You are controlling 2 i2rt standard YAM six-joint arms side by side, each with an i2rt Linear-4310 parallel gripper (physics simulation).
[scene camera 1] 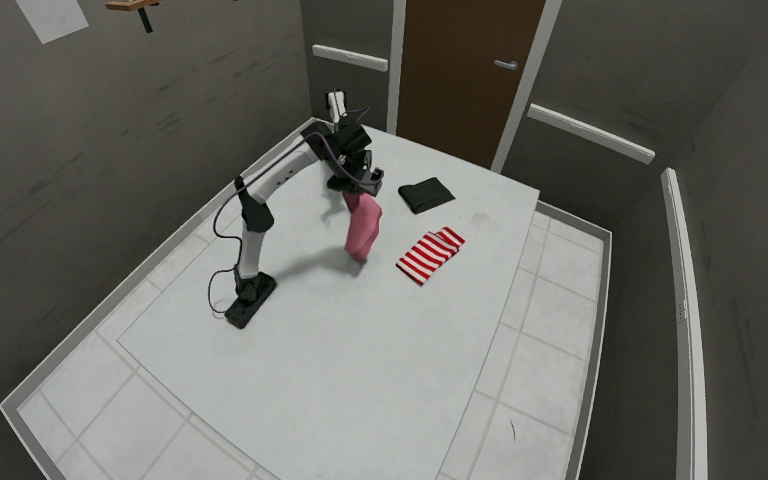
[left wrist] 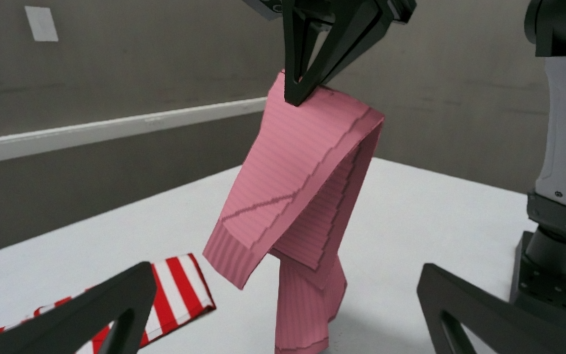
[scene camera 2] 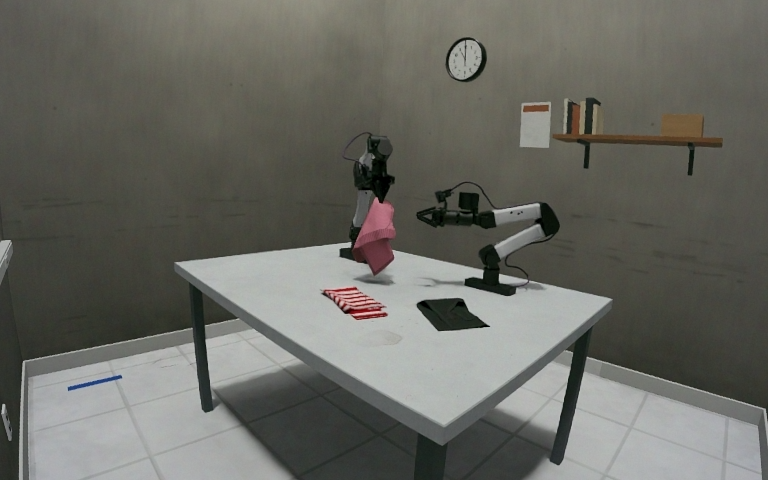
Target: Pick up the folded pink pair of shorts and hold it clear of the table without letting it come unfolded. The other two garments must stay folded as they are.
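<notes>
The pink shorts [scene camera 1: 363,226] [scene camera 2: 376,237] [left wrist: 295,165] hang above the table [scene camera 1: 368,350] [scene camera 2: 441,390], with a shadow below. Their layers spread apart toward the bottom, and a lower flap hangs down. My right gripper [scene camera 2: 382,199] [left wrist: 292,104] is shut on their top edge; scene camera 1 hides its fingertips. My left gripper [scene camera 2: 420,215] [left wrist: 286,275] is open and empty, its fingers wide apart, and it is beside the shorts without touching them. The red-and-white striped garment [scene camera 1: 430,255] [scene camera 2: 353,301] [left wrist: 172,287] and the black garment [scene camera 1: 425,195] [scene camera 2: 451,314] lie folded flat on the table.
The left arm's base [scene camera 2: 490,284] stands on the table near the black garment. The right arm's base [scene camera 1: 249,300] [left wrist: 542,270] stands at the same long edge. A wall shelf [scene camera 2: 637,139] is beyond the table. The table's front corner faces scene camera 2.
</notes>
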